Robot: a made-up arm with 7 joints.
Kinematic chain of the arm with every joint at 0, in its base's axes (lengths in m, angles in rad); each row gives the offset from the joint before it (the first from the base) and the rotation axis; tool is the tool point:
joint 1: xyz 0 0 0.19 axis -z
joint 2: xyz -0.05 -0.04 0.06 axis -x
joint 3: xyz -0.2 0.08 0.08 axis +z
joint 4: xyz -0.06 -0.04 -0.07 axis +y
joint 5: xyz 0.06 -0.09 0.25 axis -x
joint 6: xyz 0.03 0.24 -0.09 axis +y
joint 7: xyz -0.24 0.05 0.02 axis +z
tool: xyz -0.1 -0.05 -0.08
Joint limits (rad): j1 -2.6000..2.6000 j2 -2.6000..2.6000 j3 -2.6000..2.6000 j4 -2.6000..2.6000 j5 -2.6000..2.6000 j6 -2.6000..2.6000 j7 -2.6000..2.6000
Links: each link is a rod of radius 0.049 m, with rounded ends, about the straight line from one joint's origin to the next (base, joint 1, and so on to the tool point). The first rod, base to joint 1, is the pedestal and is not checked.
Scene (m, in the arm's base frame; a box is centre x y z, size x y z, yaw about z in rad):
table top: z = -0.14
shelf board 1: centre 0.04 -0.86 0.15 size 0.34 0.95 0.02 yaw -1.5
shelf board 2: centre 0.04 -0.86 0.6 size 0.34 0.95 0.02 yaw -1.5
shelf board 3: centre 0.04 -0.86 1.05 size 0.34 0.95 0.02 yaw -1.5
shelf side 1: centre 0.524 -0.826 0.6 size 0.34 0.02 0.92 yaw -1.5
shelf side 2: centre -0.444 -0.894 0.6 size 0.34 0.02 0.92 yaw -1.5
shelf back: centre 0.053 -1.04 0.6 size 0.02 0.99 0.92 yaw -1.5
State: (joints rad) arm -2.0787 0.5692 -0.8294 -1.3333 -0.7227 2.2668 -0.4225
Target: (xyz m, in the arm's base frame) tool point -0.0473 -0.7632 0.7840
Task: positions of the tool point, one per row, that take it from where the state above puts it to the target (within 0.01 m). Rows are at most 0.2 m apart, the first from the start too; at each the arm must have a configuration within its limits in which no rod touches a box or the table.
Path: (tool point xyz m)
1: -0.2004 -0.7926 0.3381
2: -0.2091 -0.6839 0.3353
3: -0.1929 -0.5641 0.3458
4: -0.1878 -0.5732 0.4928
5: -0.1474 -0.5522 0.6452
6: -0.0658 -0.5025 0.7840
7: -0.0491 -0.6352 0.8094
8: -0.0473 -0.7632 0.7840

